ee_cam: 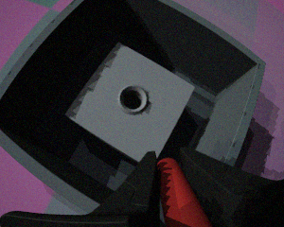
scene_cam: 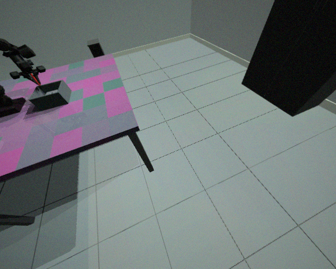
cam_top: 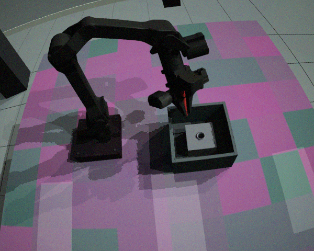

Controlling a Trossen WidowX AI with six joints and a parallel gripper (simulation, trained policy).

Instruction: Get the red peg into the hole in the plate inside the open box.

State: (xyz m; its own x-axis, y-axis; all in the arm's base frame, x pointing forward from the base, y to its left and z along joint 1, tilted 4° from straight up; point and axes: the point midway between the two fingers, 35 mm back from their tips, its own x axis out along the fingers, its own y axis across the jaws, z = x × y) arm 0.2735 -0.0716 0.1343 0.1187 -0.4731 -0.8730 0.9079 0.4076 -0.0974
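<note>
Now: gripper tip 8 cm above the light grey plate, 5 cm to the left of it and 3 cm short of it. Round my gripper tip: dark box (10 cm below, 5 cm to the right, 3 cm ahead); red peg (3 cm above, 2 cm to the left).
</note>
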